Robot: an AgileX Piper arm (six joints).
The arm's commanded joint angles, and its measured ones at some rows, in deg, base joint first. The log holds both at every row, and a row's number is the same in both.
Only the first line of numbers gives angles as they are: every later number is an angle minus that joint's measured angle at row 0.
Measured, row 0:
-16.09 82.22 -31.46 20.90 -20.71 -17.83
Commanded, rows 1 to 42:
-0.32 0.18 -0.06 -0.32 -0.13 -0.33
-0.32 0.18 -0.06 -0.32 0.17 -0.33
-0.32 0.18 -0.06 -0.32 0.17 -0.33
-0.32 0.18 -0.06 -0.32 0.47 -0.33
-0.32 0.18 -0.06 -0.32 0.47 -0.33
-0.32 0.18 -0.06 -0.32 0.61 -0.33
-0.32 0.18 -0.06 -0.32 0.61 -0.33
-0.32 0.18 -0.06 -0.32 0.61 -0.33
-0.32 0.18 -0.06 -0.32 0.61 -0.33
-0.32 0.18 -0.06 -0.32 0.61 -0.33
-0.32 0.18 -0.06 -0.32 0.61 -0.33
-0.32 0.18 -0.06 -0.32 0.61 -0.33
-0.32 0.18 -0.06 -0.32 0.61 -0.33
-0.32 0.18 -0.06 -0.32 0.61 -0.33
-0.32 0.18 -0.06 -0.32 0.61 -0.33
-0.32 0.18 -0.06 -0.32 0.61 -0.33
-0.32 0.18 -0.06 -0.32 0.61 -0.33
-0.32 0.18 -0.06 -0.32 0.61 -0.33
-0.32 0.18 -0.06 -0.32 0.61 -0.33
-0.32 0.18 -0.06 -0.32 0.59 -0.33
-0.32 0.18 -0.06 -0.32 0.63 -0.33
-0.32 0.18 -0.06 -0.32 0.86 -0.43
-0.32 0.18 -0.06 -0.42 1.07 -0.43
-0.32 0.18 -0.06 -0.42 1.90 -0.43
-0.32 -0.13 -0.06 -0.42 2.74 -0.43
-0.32 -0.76 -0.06 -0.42 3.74 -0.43
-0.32 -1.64 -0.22 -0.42 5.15 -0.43
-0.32 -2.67 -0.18 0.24 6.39 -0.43
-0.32 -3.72 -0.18 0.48 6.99 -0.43
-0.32 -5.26 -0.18 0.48 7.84 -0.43
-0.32 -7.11 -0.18 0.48 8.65 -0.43
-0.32 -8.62 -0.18 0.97 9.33 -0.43
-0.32 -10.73 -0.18 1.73 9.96 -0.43
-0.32 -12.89 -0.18 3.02 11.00 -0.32
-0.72 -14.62 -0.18 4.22 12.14 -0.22
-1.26 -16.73 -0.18 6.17 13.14 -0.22
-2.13 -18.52 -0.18 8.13 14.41 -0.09
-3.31 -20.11 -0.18 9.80 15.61 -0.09
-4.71 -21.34 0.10 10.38 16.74 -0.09
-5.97 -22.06 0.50 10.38 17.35 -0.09
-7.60 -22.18 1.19 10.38 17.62 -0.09
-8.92 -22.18 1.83 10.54 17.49 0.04
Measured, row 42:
-4.24 -20.42 0.10 8.92 15.56 -0.10
